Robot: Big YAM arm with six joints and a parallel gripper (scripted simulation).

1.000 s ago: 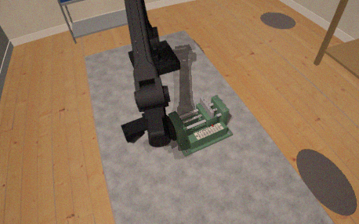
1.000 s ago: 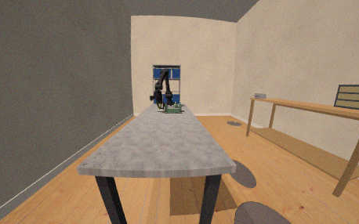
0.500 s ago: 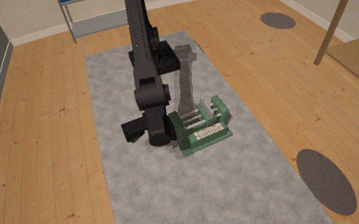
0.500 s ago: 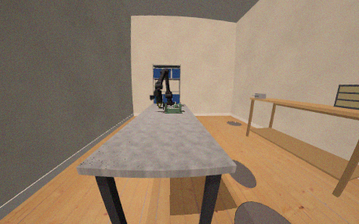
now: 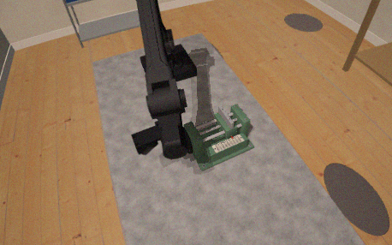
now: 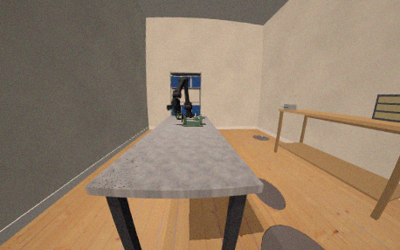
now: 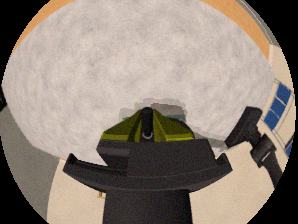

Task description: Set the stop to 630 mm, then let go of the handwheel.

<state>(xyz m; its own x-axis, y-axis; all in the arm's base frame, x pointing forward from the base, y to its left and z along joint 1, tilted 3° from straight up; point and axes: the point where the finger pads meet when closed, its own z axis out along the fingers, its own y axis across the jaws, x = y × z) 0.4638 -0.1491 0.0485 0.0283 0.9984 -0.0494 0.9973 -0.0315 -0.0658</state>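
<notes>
Right now my hand is 3 cm to the right of the black handwheel and 1 cm past it. Round my hand: grey stop block: 19 cm to the left, 2 cm behind, 1 cm above.
</notes>
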